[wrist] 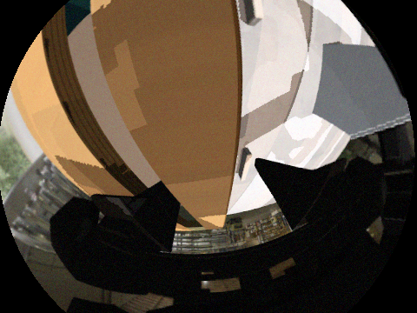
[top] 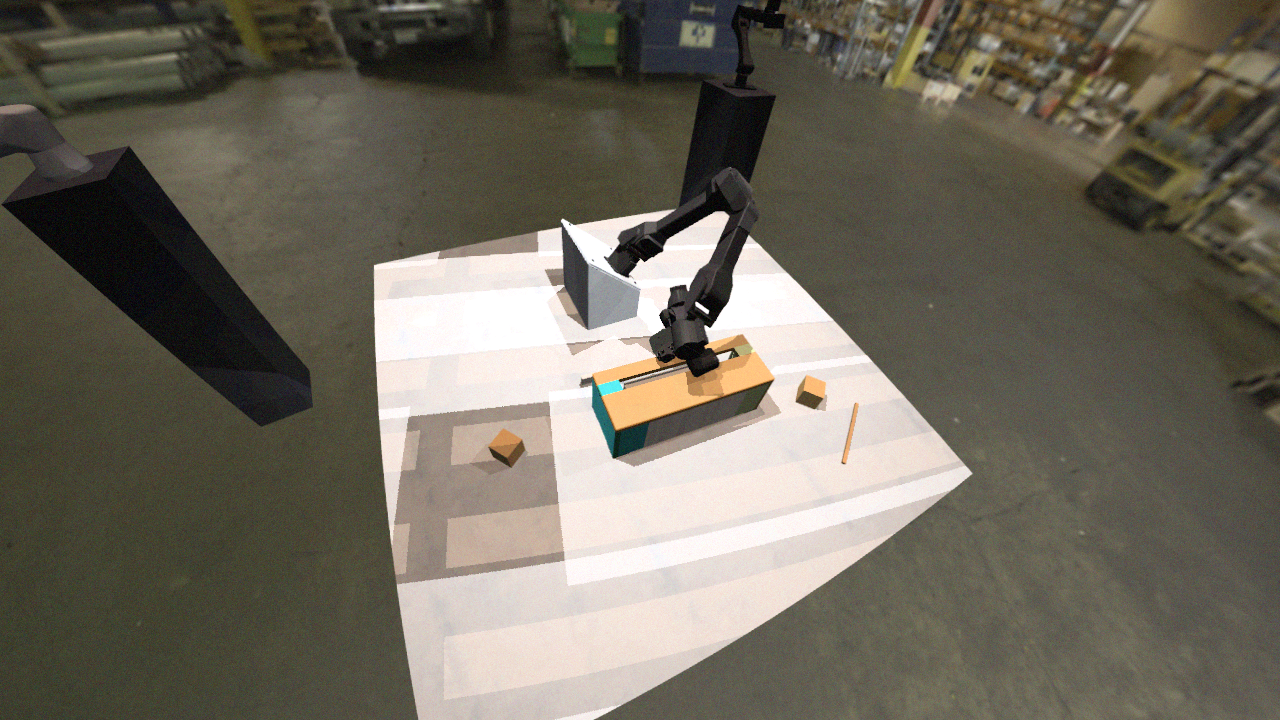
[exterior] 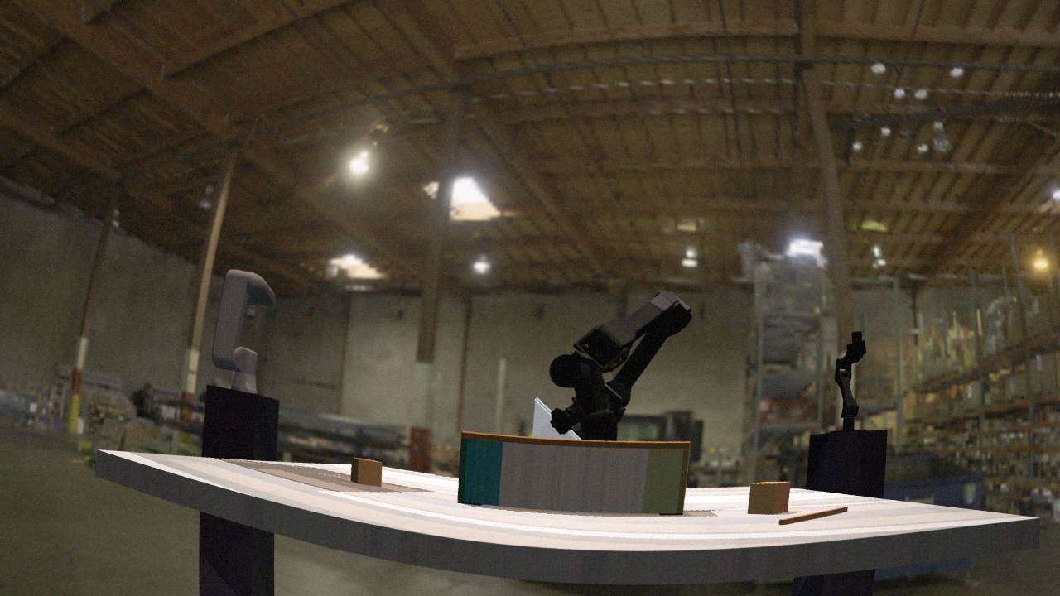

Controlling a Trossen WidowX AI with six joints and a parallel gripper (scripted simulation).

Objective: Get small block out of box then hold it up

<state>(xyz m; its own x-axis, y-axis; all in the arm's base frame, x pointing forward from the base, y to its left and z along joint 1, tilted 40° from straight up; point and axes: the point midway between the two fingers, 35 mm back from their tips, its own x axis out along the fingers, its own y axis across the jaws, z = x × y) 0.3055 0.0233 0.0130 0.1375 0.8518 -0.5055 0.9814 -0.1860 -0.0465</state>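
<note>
The blue-purple block is 50 mm ahead of my gripper tip and 10 mm to the left of it. Round my gripper tip: long box 20 mm ahead, 60 mm to the right, 20 mm below; thin orange stick 340 mm ahead, 280 mm to the left, 80 mm below.
</note>
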